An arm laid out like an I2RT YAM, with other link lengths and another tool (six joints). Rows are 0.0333 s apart.
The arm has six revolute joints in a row. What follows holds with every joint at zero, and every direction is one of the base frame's.
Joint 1 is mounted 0.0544 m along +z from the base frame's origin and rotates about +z.
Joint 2 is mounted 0.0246 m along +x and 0.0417 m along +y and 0.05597 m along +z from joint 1 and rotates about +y.
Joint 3 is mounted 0.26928 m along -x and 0.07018 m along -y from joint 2 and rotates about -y.
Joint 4 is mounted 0.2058 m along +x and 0.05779 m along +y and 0.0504 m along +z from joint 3 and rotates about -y.
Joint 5 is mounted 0.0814 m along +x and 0.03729 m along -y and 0.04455 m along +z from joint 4 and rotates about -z.
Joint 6 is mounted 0.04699 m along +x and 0.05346 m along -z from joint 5 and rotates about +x.
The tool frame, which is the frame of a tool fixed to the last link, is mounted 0.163 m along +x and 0.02 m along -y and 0.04 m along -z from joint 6; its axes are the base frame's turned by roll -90.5, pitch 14.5 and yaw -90 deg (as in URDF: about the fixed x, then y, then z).
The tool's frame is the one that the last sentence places.
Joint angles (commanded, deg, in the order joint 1, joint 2, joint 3, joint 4, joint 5, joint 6), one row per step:
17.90 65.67 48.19 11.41 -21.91 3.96
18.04 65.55 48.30 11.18 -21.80 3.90
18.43 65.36 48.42 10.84 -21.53 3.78
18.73 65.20 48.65 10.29 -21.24 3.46
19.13 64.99 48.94 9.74 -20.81 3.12
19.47 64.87 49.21 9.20 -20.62 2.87
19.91 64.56 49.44 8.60 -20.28 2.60
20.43 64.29 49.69 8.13 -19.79 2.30
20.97 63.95 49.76 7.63 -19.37 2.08
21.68 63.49 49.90 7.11 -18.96 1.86
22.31 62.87 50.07 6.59 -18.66 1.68
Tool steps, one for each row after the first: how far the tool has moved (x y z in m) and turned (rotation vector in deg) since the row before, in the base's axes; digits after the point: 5 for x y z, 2 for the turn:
-0.00060 0.00038 0.00062 -0.06 -0.04 0.04
-0.00132 0.00135 0.00063 -0.13 -0.06 0.13
-0.00095 0.00059 0.00041 -0.32 -0.06 0.04
-0.00100 0.00076 0.00124 -0.32 -0.19 0.01
-0.00117 0.00121 0.00053 -0.26 -0.03 0.18
-0.00180 0.00113 0.00112 -0.26 -0.13 0.13
-0.00143 0.00125 0.00165 -0.26 -0.26 0.07
-0.00217 0.00142 0.00040 -0.24 -0.07 0.15
-0.00300 0.00236 0.00167 -0.18 -0.23 0.33
-0.00340 0.00201 0.00295 -0.06 -0.38 0.35

